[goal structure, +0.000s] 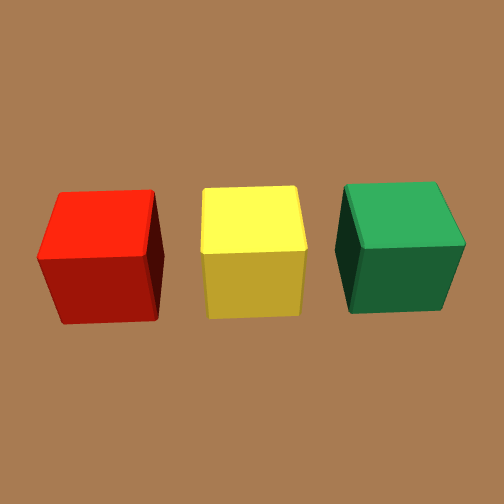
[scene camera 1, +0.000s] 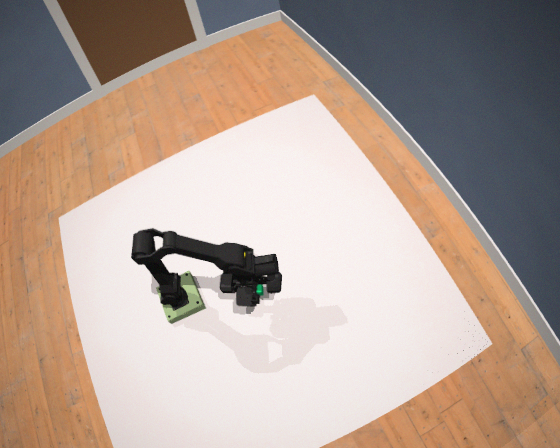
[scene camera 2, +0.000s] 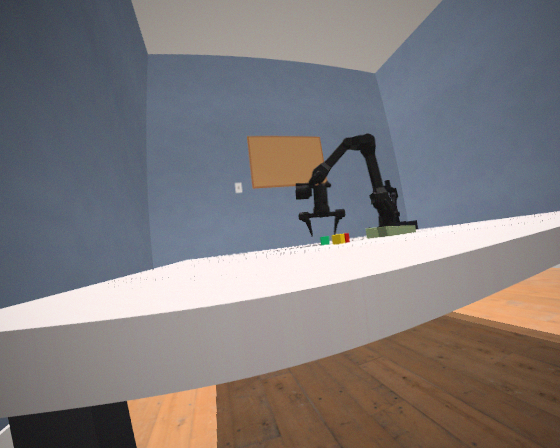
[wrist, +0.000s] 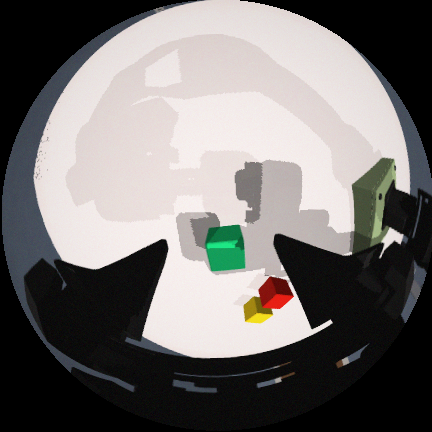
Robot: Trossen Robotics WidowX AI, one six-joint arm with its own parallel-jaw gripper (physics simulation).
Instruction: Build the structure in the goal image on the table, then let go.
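Places are measured from the arm's base along level axes (x left, y up, z ahead), in centimetres.
Pixels of known places: gripper, fingertip midpoint: (scene camera 1: 257, 292) (scene camera 2: 323, 235) (wrist: 220, 242); arm's base, link origin: (scene camera 1: 178, 299) (scene camera 2: 388, 227) (wrist: 388, 204).
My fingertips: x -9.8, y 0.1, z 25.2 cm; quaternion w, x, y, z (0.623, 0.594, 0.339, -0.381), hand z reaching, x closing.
Observation:
Ahead of a thing's pixels: the offset from my fingertips to its top centre. Level surfaces: height alone.
A green cube @(dx +1.8, dy -0.3, dz +0.5 cm) (scene camera 1: 259, 289) (scene camera 2: 324, 240) (wrist: 225, 252) sits on the white table top @(dy -3.6 cm) (scene camera 1: 325, 175) (scene camera 2: 200, 285). A red cube @(dx +12.7, dy -0.3, dz -1.5 cm) (scene camera 2: 347, 238) (wrist: 276, 293) and a smaller-looking yellow cube @(dx +15.9, dy -0.3, dz +2.3 cm) (scene camera 2: 338, 239) (wrist: 257, 311) lie close together, apart from the green one; whether they touch is unclear. They are hidden under the arm in scene camera 1. My gripper (scene camera 2: 323, 235) (wrist: 220, 242) is open and empty, pointing down above the green cube. In the wrist view the green cube shows between the two fingertips, and the red cube is beside the right finger.
The arm's light green base plate (scene camera 1: 197, 295) (scene camera 2: 372, 232) (wrist: 363, 210) stands on the table beyond the red cube, as seen from the green one. The arm's shadow falls across the table. A wooden floor (scene camera 1: 125, 130) and blue walls (scene camera 1: 450, 100) surround it.

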